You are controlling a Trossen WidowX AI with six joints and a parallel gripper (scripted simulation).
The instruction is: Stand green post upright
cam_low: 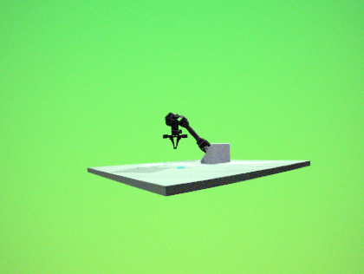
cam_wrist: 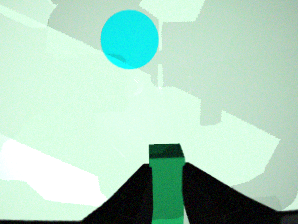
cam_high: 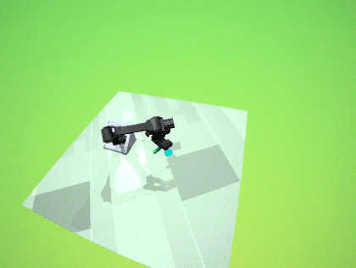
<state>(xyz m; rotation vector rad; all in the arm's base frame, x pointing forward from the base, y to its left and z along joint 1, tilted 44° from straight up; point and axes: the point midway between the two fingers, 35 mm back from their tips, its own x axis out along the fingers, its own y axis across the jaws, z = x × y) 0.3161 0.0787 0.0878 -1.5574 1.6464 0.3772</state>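
Now: the cyan circle 7 cm to the left of my gripper tip and 14 cm below it. From my gripper tip the other things lie so: green post: 1 cm behind, 2 cm to the right.
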